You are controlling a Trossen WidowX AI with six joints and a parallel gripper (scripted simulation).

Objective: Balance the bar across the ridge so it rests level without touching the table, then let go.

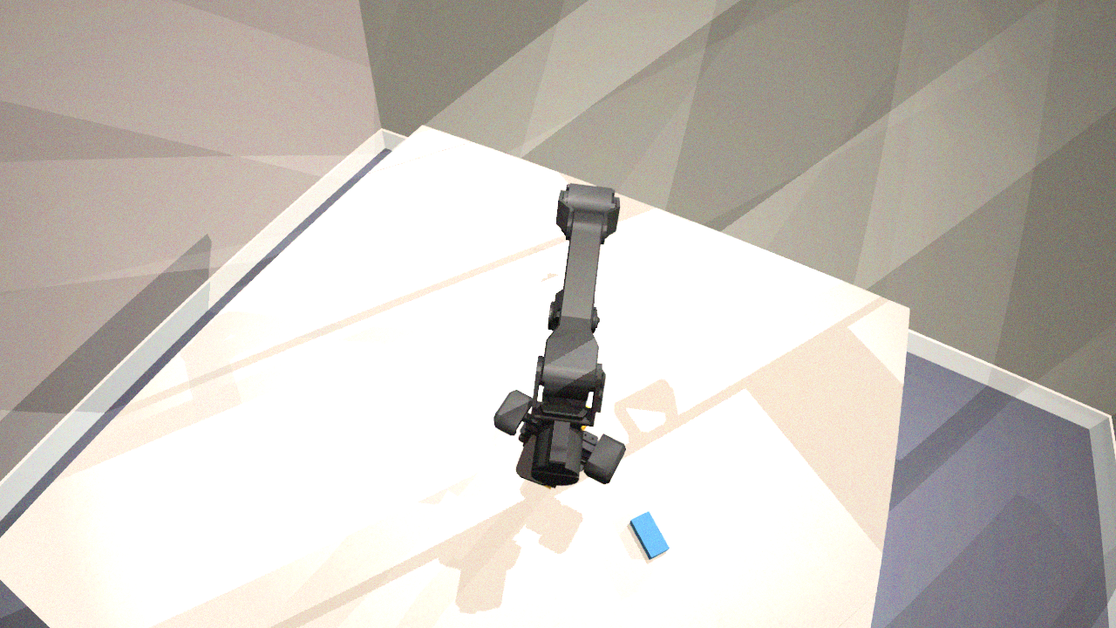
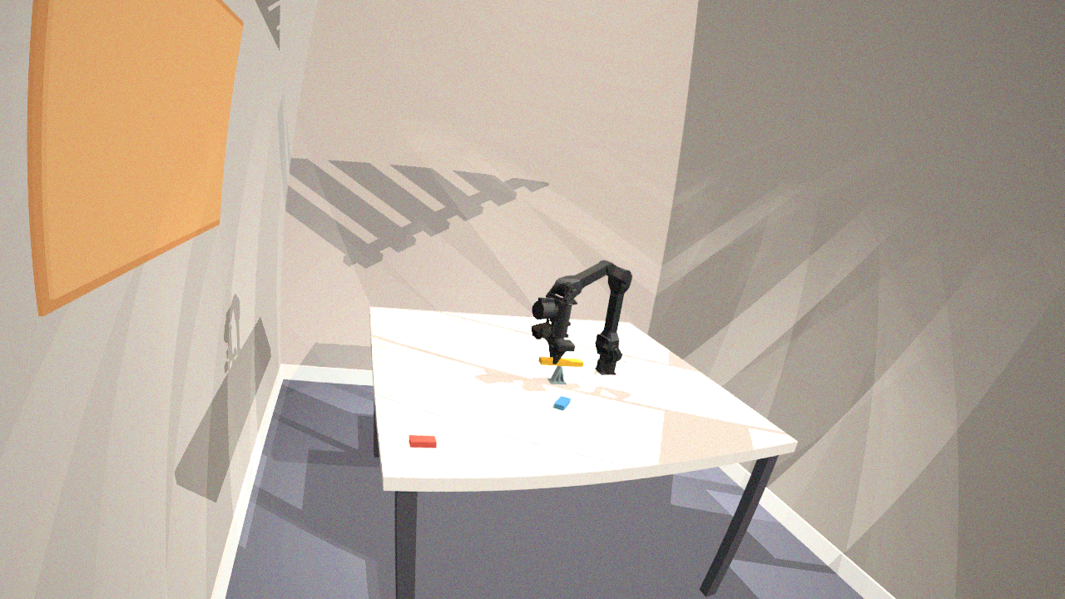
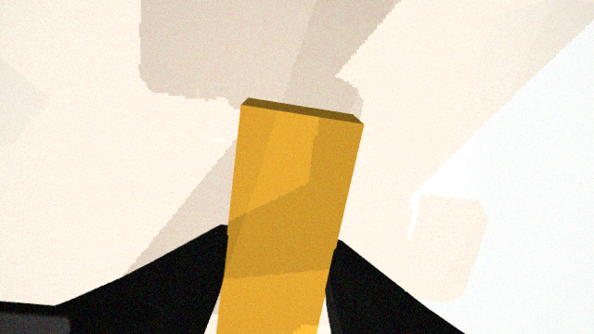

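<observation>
My gripper tip is 30 mm past the yellow bar. Round my gripper tip: blue block: 180 mm to the left, 60 mm below, 20 mm ahead; then red block: 480 mm ahead, 410 mm to the left, 60 mm below.
</observation>
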